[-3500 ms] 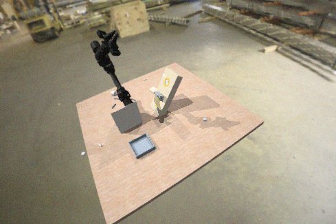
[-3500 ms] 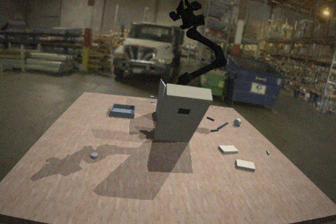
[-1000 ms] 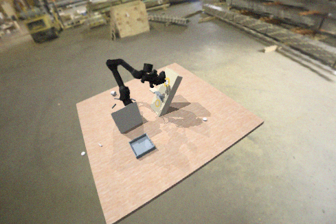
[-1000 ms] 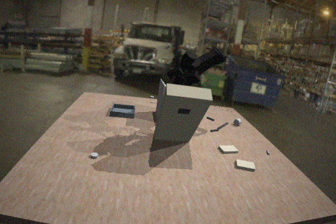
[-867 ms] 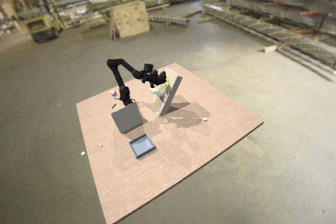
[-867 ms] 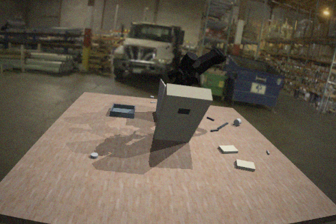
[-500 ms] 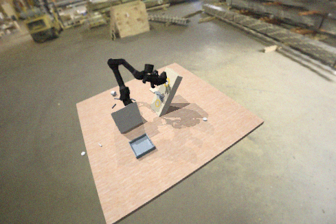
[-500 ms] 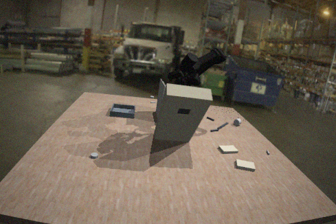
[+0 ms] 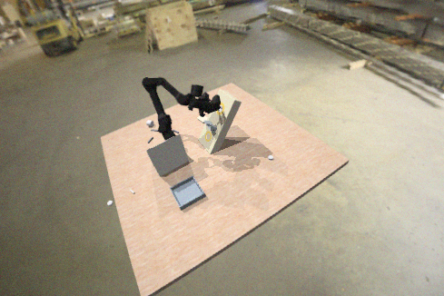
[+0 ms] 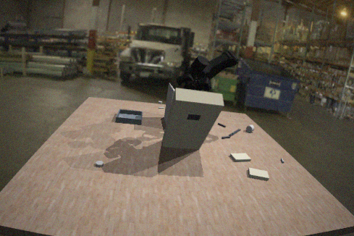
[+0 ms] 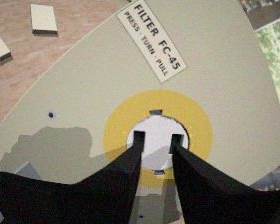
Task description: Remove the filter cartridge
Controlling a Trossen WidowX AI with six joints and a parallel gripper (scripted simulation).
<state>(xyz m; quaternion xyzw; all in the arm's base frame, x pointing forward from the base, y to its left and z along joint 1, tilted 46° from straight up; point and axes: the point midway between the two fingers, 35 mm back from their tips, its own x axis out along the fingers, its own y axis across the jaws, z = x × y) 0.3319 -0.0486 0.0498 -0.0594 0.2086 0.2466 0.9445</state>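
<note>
Now: the round filter cartridge 2 cm ahead of my gripper tip and 1 cm below it. Round my gripper tip: beige service panel (3 cm behind, 9 cm below); then blue-grey tray (41 cm behind, 28 cm to the right, 23 cm below).
</note>
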